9 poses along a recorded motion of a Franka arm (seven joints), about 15 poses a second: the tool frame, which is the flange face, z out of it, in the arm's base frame.
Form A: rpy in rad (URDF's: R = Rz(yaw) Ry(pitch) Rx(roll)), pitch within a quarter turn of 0, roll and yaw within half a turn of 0; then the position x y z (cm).
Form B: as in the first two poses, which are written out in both.
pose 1, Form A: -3.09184 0.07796 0.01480 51.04 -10.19 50.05
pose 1, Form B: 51.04 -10.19 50.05 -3.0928 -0.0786 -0.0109
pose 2, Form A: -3.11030 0.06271 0.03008 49.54 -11.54 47.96
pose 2, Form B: 49.54 -11.54 47.96 -3.1121 -0.0636 -0.0282
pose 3, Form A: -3.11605 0.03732 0.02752 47.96 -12.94 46.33
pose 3, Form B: 47.96 -12.94 46.33 -3.1171 -0.0380 -0.0266
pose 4, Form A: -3.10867 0.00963 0.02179 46.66 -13.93 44.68
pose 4, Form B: 46.66 -13.93 44.68 -3.1089 -0.0103 -0.0215
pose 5, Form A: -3.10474 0.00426 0.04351 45.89 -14.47 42.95
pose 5, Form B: 45.89 -14.47 42.95 -3.1050 -0.0059 -0.0433
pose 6, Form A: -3.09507 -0.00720 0.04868 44.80 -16.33 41.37
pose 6, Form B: 44.80 -16.33 41.37 -3.0948 0.0049 -0.0490
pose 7, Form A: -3.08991 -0.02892 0.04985 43.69 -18.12 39.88
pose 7, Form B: 43.69 -18.12 39.88 -3.0885 0.0263 -0.0513
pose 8, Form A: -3.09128 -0.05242 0.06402 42.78 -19.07 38.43
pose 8, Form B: 42.78 -19.07 38.43 -3.0880 0.0490 -0.0667
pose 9, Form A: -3.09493 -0.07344 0.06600 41.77 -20.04 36.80
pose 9, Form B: 41.77 -20.04 36.80 -3.0901 0.0701 -0.0695
